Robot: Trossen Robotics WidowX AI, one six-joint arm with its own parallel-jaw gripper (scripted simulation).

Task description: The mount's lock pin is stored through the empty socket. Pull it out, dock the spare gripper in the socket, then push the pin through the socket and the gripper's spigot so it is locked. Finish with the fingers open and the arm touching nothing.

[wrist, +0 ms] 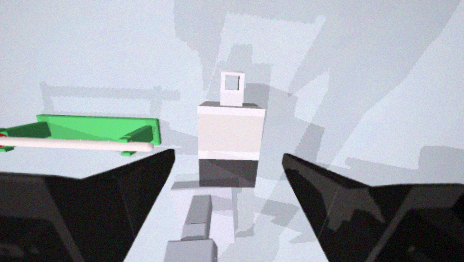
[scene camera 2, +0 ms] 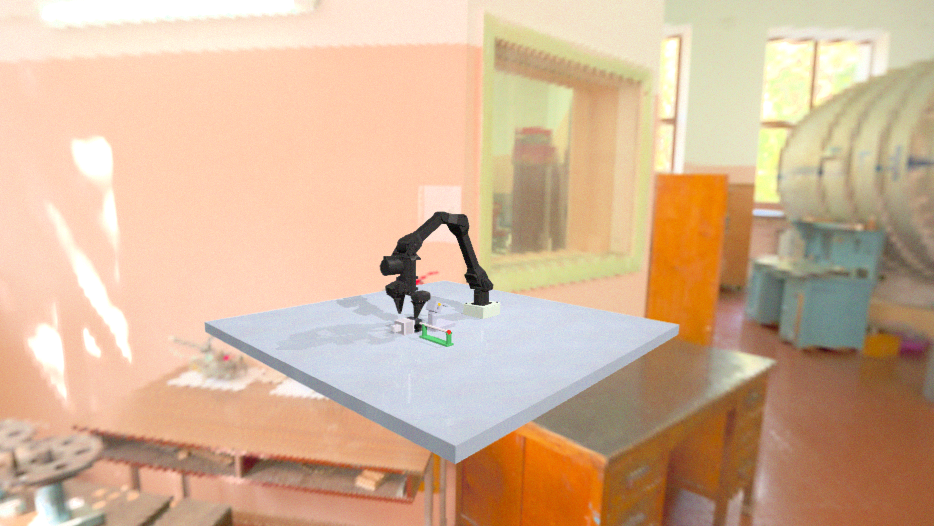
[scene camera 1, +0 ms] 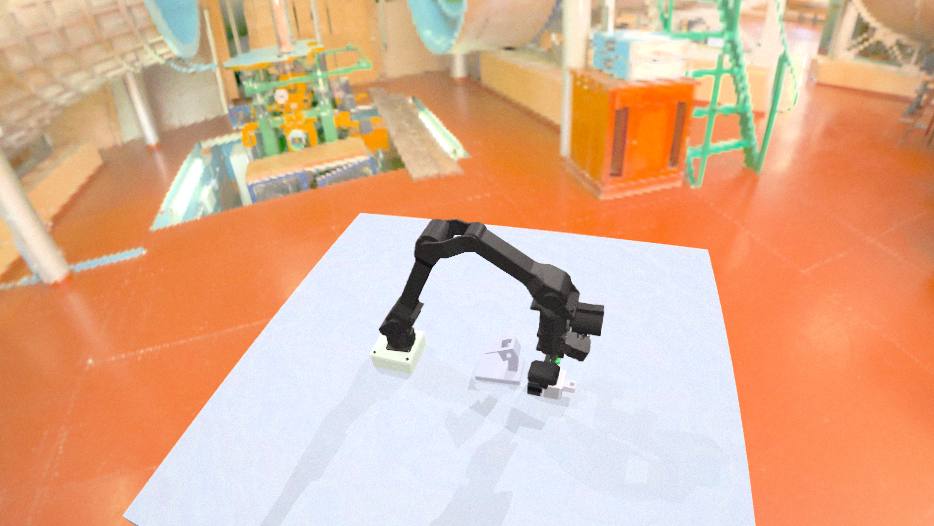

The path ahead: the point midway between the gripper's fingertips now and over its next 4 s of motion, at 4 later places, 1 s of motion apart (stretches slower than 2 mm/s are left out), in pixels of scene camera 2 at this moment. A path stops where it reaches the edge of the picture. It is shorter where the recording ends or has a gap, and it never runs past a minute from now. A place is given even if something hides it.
The gripper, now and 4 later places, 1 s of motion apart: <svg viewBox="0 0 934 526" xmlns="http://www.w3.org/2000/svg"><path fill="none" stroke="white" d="M407 316L408 328L409 321L402 314L402 326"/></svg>
